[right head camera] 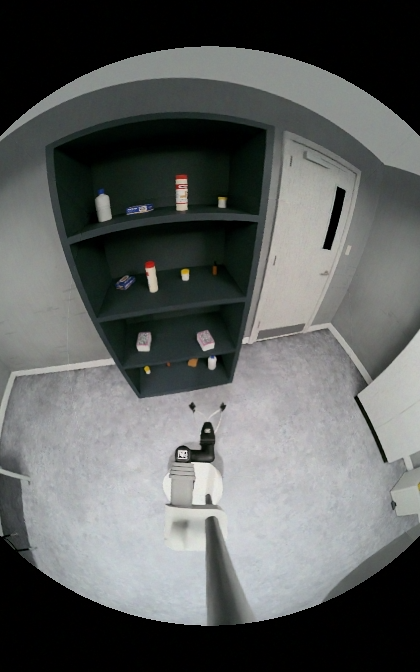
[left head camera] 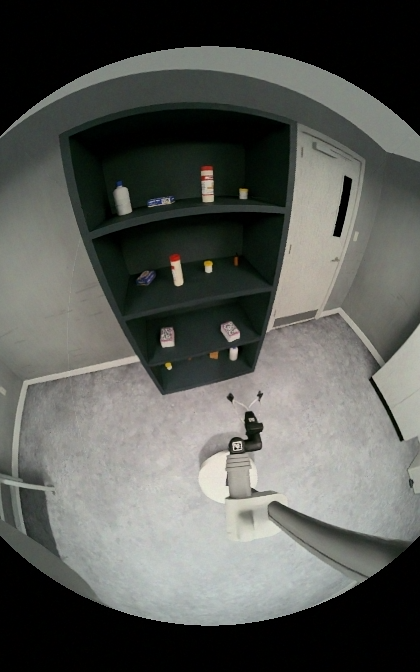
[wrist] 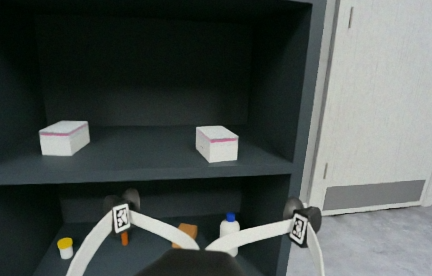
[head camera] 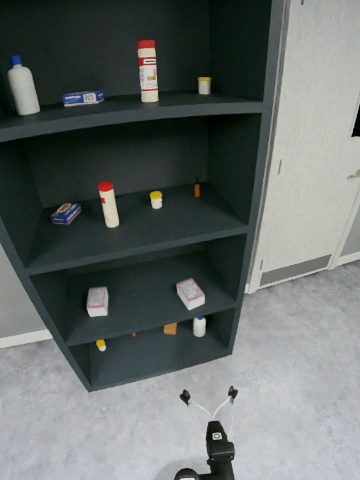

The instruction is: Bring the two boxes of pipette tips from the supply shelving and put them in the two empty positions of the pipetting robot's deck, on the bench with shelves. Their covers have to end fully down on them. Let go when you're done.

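Frame: origin at the robot's base, x right, y up, z back, level; millimetres.
Seen in the pictures: end effector, tool point: [wrist: 211, 212] [head camera: 208, 392].
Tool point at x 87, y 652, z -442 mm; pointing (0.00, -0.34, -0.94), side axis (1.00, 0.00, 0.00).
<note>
A point is followed by its place in that frame.
Two white pipette tip boxes with a pink stripe stand apart on the third shelf down. The left box [head camera: 97, 301] {z -931, x -384, y 576 mm} [left head camera: 167, 337] [right head camera: 144, 341] [wrist: 65, 138] {z -901, x -357, y 557 mm} is near the shelf's left side. The right box [head camera: 190, 293] {z -956, x 66, y 576 mm} [left head camera: 230, 331] [right head camera: 205, 340] [wrist: 217, 144] {z -920, x 75, y 557 mm} is turned at an angle near the right side. Both look covered. My gripper [head camera: 209, 394] {z -442, x 87, y 652 mm} [left head camera: 245, 396] [right head camera: 208, 407] [wrist: 210, 220] {z -442, x 87, y 652 mm} is open and empty, in front of the shelving. In the wrist view its fingertips appear below the right box, one to each side. The pipetting robot's deck does not show.
The dark shelving [head camera: 254, 200] {z -941, x 306, y 1073 mm} [left head camera: 280, 250] [right head camera: 252, 260] [wrist: 302, 100] {z -939, x 298, y 688 mm} holds bottles, tubs and small boxes on its other shelves. A white bottle [head camera: 199, 326] {z -1050, x 128, y 165 mm} [wrist: 230, 234] stands on the bottom shelf. A door [head camera: 305, 150] {z -1522, x 790, y 1083 mm} [wrist: 380, 100] {z -1542, x 873, y 632 mm} is right of the shelving. A white cabinet [left head camera: 402, 385] [right head camera: 395, 400] stands farther right.
</note>
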